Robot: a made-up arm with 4 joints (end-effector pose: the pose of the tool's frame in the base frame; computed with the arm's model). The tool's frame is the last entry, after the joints. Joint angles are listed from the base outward.
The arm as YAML. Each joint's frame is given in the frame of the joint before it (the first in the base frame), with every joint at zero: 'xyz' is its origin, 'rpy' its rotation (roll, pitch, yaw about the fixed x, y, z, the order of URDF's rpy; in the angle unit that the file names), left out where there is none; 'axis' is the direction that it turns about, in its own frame. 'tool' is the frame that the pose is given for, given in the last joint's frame.
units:
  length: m
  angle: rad
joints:
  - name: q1
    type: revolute
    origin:
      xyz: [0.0, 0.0, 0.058]
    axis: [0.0, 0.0, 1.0]
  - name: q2
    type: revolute
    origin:
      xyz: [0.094, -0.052, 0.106]
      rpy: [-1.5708, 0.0, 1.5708]
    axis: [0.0, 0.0, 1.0]
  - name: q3
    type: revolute
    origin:
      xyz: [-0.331, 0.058, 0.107]
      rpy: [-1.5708, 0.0, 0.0]
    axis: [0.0, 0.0, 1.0]
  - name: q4
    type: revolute
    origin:
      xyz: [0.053, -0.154, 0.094]
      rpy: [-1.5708, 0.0, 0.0]
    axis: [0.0, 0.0, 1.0]
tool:
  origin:
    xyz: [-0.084, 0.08, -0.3]
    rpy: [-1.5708, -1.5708, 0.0]
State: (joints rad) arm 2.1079 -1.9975 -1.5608 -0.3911
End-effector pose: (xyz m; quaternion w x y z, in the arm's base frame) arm -0.2585 -0.1811 -0.5315 0.0190 0.8215 0.1213 0.5568
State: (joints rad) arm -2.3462 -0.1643 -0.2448 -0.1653
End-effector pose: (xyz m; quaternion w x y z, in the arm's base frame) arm -0.0377 0.6663 0.0307 0.4954 -0.0187 -0.0073 -0.8684
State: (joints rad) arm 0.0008 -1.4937 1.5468 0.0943
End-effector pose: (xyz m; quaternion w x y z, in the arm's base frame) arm -0.0621 0.0374 0.2794 0.5018 0.5101 0.4501 -0.5342
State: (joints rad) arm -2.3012 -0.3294 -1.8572 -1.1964
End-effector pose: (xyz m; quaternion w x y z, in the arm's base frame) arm -0.6025 0.5095 -0.1350 0.7502 -0.6079 0.0040 -0.2601
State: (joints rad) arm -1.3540 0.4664 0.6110 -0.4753
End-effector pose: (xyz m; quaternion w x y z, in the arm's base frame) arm -0.2012 0.3410 0.1523 0.4741 -0.3364 0.2721 -0.7669
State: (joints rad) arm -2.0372 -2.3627 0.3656 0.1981
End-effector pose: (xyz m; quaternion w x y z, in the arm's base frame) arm 0.3479 0.3322 0.0800 0.0751 0.6309 -0.7179 -0.2845
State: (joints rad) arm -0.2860 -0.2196 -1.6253 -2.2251
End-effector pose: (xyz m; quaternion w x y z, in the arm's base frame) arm -0.3742 -0.7209 -0.1397 0.4015 -0.6709 -0.5929 0.1927
